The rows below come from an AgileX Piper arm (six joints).
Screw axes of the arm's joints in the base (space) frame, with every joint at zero. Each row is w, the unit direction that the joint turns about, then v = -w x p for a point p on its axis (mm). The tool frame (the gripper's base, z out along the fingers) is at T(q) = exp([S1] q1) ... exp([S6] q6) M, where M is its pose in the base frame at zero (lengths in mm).
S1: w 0 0 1 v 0 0 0
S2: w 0 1 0 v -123 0 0
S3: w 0 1 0 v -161.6 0 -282.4
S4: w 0.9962 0 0.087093 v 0 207.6 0
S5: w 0 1 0 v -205.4 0 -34.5
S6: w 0.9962 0 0.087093 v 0 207.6 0
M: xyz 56.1 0 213.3 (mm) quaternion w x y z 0.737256 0 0.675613 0
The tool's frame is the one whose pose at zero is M.
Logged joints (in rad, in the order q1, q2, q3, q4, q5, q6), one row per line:
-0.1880, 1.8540, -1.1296, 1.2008, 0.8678, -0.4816
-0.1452, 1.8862, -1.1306, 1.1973, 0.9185, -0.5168
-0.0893, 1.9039, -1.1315, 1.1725, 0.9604, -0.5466
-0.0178, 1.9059, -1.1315, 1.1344, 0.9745, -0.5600
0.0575, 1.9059, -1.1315, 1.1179, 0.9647, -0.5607
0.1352, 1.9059, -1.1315, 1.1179, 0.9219, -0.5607
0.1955, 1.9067, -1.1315, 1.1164, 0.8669, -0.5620
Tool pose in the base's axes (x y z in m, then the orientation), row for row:
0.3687, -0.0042, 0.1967, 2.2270, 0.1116, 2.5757
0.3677, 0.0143, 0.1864, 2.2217, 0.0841, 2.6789
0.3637, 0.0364, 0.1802, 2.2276, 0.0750, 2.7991
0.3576, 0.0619, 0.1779, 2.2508, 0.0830, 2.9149
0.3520, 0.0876, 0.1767, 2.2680, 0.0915, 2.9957
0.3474, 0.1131, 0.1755, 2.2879, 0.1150, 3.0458
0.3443, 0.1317, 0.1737, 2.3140, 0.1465, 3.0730
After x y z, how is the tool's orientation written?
As angles about the fixed x, y, z axes (roll, pitch, yaw), in radians.
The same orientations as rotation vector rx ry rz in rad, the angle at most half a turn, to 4 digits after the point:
0.6431, 2.4622, 1.1623
0.5411, 2.5324, 1.2234
0.4016, 2.6078, 1.2614
0.2510, 2.6763, 1.2621
0.1403, 2.7171, 1.2575
0.0593, 2.7313, 1.2331
0.0057, 2.7315, 1.1913

